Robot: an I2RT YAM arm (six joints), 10 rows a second.
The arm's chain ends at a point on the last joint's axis. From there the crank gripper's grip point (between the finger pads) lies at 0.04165 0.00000 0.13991 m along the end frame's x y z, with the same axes.
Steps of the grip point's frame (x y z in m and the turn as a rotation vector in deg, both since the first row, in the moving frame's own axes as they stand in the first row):
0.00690, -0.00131, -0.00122, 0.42, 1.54, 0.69
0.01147, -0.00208, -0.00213, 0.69, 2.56, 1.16
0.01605, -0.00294, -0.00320, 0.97, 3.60, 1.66
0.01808, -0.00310, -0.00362, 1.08, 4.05, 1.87
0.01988, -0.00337, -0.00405, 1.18, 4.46, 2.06
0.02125, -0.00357, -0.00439, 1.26, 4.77, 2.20
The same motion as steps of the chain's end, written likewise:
0.00315, -0.00081, -0.00005, 0.42, 1.54, 0.69
0.00525, -0.00131, -0.00013, 0.69, 2.56, 1.16
0.00733, -0.00193, -0.00030, 0.97, 3.60, 1.66
0.00828, -0.00201, -0.00032, 1.08, 4.05, 1.87
0.00910, -0.00222, -0.00037, 1.18, 4.46, 2.06
0.00974, -0.00236, -0.00043, 1.26, 4.77, 2.20

